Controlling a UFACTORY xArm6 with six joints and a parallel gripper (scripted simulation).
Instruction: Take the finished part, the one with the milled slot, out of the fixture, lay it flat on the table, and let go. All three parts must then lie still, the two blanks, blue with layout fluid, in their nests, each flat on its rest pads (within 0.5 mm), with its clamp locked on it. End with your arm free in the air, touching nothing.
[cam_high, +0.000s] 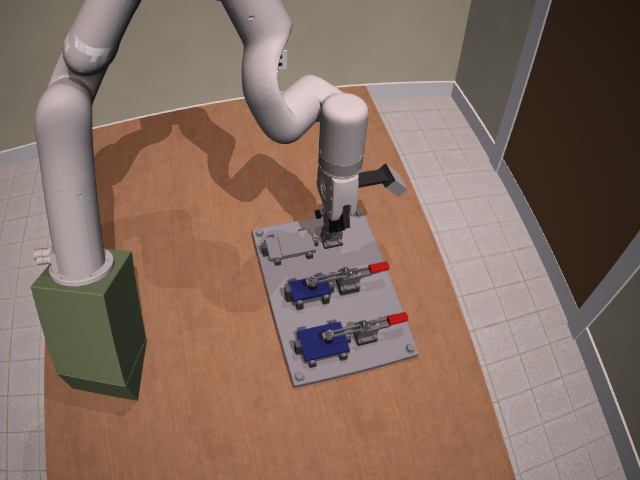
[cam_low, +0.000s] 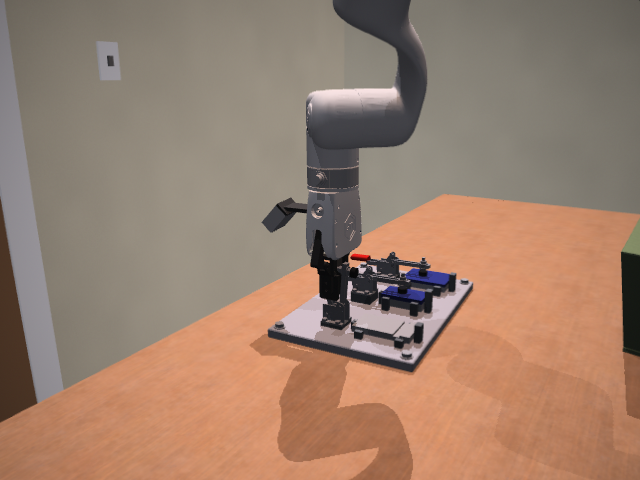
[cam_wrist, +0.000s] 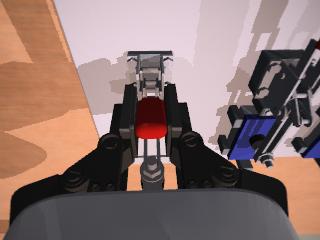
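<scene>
The grey finished part lies 10 cm behind my hand and 5 cm below it. Round my hand: grey fixture plate: 11 cm to the right, 7 cm below, 3 cm behind.
</scene>
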